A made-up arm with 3 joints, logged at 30 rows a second.
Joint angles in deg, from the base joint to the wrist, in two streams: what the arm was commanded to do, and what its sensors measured. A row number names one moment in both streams.
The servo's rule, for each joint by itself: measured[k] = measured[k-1] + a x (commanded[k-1-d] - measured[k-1]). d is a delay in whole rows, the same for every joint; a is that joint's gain. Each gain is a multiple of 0.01, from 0.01 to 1. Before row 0 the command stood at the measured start. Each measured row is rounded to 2 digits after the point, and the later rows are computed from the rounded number. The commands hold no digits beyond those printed.
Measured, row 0:
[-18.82, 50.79, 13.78]
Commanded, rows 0 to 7:
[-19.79, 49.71, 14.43]
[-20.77, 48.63, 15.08]
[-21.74, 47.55, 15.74]
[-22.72, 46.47, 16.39]
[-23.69, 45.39, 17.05]
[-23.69, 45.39, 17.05]
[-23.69, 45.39, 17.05]
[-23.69, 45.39, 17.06]
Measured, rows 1 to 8:
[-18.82, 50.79, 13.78]
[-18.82, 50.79, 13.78]
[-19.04, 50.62, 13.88]
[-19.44, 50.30, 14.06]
[-19.97, 49.86, 14.31]
[-20.60, 49.32, 14.62]
[-21.31, 48.69, 14.98]
[-21.86, 48.16, 15.29]
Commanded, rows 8 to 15:
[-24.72, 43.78, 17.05]
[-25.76, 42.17, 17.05]
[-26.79, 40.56, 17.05]
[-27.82, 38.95, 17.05]
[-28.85, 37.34, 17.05]
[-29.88, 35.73, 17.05]
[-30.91, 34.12, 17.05]
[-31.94, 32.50, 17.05]
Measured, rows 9 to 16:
[-22.28, 47.72, 15.55]
[-22.60, 47.35, 15.78]
[-23.09, 46.78, 15.97]
[-23.70, 46.04, 16.13]
[-24.41, 45.16, 16.27]
[-25.19, 44.17, 16.39]
[-26.03, 43.08, 16.49]
[-26.92, 41.90, 16.57]

